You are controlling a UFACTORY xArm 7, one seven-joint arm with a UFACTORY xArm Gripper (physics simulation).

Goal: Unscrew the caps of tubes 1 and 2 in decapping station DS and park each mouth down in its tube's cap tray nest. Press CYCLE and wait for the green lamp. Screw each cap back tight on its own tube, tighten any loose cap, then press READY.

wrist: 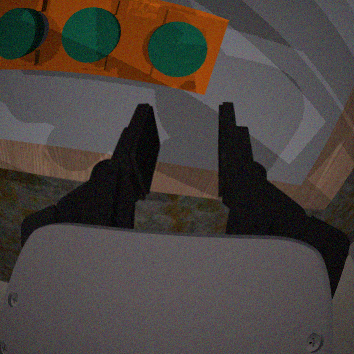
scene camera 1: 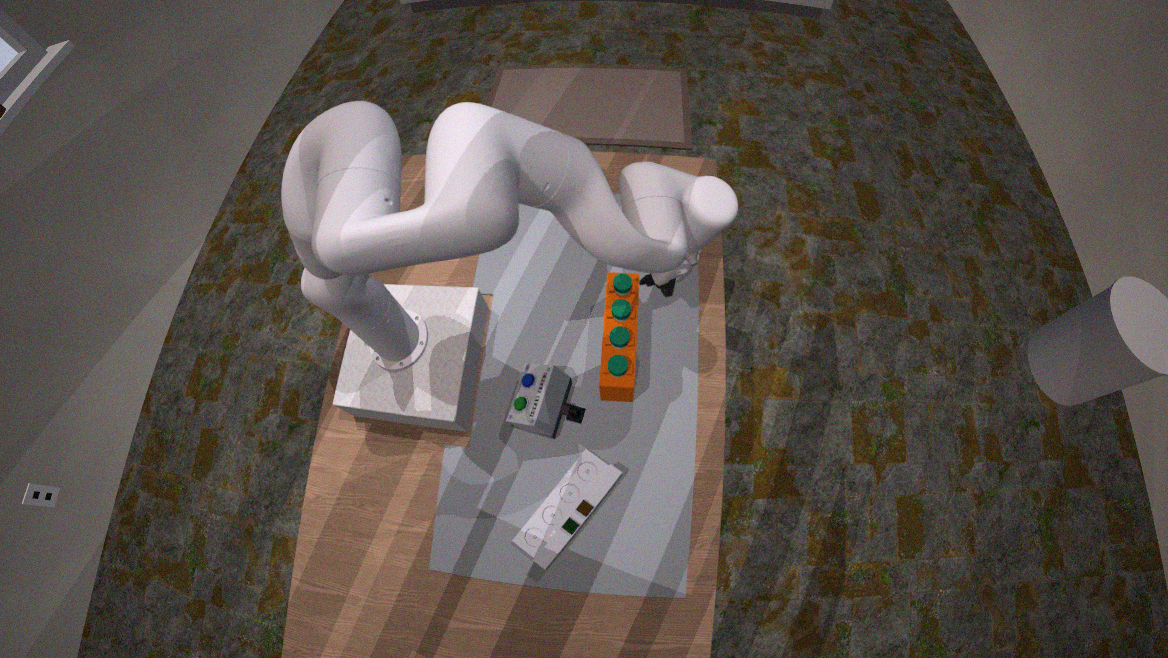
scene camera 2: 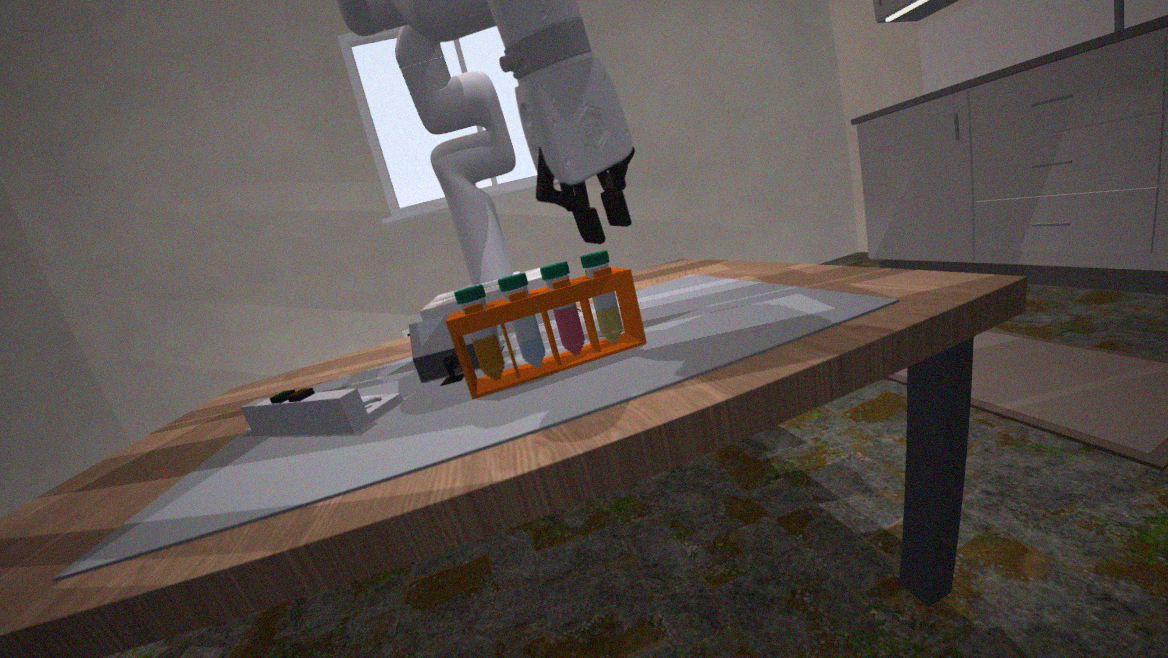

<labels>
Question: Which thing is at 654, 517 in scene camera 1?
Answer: A grey mat.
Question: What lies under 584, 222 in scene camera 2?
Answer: The gripper.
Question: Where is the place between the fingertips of the gripper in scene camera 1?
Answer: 643, 270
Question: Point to a grey mat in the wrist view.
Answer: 281, 72
</labels>
